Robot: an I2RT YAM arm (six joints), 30 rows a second.
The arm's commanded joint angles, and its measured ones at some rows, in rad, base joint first. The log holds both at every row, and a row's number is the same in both.
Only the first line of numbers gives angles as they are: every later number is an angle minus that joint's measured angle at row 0.
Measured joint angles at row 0:
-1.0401, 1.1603, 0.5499, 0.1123, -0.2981, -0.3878
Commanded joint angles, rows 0 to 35:
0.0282, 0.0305, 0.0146, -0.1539, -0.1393, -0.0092
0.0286, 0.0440, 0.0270, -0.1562, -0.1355, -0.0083
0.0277, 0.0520, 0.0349, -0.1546, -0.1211, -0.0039
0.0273, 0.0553, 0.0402, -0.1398, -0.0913, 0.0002
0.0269, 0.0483, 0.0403, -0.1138, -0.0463, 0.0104
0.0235, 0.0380, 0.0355, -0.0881, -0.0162, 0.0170
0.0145, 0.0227, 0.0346, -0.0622, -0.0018, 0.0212
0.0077, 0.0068, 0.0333, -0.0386, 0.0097, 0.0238
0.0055, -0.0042, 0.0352, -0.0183, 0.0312, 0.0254
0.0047, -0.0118, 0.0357, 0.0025, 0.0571, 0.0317
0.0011, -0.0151, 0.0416, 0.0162, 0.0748, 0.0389
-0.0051, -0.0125, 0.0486, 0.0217, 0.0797, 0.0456
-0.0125, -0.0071, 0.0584, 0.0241, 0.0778, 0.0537
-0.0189, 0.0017, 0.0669, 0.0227, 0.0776, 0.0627
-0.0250, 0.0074, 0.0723, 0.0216, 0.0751, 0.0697
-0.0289, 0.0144, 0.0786, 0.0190, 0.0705, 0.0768
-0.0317, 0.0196, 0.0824, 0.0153, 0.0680, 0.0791
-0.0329, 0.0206, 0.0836, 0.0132, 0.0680, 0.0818
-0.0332, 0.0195, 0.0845, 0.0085, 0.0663, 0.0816
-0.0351, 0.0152, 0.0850, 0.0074, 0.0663, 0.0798
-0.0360, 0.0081, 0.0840, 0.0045, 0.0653, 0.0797
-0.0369, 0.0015, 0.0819, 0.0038, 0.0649, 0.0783
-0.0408, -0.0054, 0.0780, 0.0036, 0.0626, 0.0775
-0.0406, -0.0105, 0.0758, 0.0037, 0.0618, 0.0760
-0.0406, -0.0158, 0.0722, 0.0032, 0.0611, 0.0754
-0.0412, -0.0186, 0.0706, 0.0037, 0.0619, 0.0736
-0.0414, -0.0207, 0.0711, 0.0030, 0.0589, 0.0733
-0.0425, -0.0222, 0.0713, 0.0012, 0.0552, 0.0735
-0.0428, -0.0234, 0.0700, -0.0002, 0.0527, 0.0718
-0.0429, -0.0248, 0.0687, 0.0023, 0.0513, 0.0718
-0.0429, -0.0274, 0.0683, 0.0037, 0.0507, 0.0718
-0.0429, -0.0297, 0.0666, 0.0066, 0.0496, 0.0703
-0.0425, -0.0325, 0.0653, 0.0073, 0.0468, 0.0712
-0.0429, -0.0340, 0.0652, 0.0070, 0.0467, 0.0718
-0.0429, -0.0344, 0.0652, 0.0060, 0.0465, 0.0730
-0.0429, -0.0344, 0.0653, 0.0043, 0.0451, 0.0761
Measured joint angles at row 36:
-0.0236, -0.0061, 0.0439, -0.0232, 0.0393, 0.0611
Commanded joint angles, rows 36 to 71:
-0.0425, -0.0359, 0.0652, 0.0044, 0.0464, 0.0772
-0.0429, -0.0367, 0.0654, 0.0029, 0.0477, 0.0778
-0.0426, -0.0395, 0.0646, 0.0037, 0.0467, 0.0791
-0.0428, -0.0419, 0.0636, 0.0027, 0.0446, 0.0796
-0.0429, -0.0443, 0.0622, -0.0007, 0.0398, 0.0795
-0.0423, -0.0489, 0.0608, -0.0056, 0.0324, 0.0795
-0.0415, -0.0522, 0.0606, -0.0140, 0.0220, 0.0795
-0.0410, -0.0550, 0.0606, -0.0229, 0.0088, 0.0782
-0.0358, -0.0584, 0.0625, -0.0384, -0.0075, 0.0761
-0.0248, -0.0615, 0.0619, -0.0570, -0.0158, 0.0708
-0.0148, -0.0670, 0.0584, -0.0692, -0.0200, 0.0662
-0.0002, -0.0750, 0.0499, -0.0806, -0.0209, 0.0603
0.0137, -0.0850, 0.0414, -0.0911, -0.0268, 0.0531
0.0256, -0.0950, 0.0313, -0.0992, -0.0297, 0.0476
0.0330, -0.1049, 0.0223, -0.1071, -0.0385, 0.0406
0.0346, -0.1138, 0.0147, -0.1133, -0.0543, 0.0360
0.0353, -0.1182, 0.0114, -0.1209, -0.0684, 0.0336
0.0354, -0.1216, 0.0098, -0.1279, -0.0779, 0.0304
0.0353, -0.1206, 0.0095, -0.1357, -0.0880, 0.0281
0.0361, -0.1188, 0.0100, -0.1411, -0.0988, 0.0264
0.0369, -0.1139, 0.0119, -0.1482, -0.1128, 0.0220
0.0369, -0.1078, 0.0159, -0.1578, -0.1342, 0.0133
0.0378, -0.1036, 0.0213, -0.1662, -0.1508, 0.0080
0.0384, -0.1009, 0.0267, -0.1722, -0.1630, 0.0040
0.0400, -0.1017, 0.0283, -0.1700, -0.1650, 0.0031
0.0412, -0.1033, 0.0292, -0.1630, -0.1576, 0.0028
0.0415, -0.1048, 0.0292, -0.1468, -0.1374, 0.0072
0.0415, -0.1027, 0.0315, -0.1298, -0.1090, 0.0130
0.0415, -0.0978, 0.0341, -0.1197, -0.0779, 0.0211
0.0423, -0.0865, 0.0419, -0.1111, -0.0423, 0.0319
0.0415, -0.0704, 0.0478, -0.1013, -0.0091, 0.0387
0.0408, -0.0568, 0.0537, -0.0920, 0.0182, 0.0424
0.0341, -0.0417, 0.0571, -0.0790, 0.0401, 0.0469
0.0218, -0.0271, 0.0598, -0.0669, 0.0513, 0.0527
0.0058, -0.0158, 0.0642, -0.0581, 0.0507, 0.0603
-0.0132, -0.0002, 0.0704, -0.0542, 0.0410, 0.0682
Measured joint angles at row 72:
0.0061, -0.0206, 0.0442, -0.0232, 0.0812, 0.0378
